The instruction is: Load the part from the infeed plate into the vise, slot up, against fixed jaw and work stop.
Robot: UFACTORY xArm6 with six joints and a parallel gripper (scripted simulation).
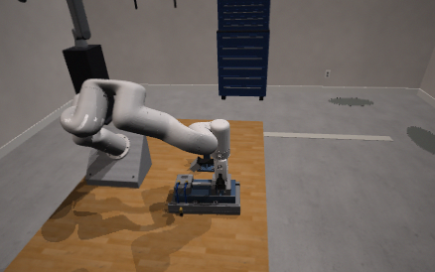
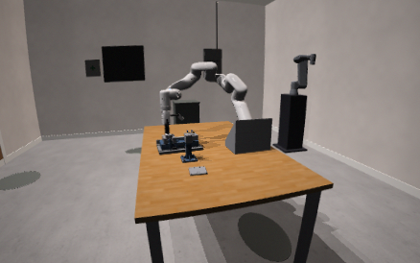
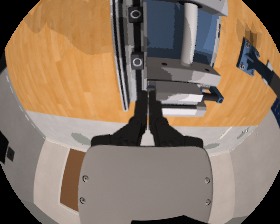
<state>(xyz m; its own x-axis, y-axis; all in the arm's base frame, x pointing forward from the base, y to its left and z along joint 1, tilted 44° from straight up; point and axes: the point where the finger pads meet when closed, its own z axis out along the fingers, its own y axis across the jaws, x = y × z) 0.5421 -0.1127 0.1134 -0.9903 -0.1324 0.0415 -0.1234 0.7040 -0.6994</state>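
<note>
Right now my hand is 90 mm past the air cylinder rod, 40 mm to the right of it and 40 mm above it. Also, from my hand: part: 40 mm to the left, 20 mm below; air cylinder: 170 mm behind, 40 mm below, 30 mm to the left.
</note>
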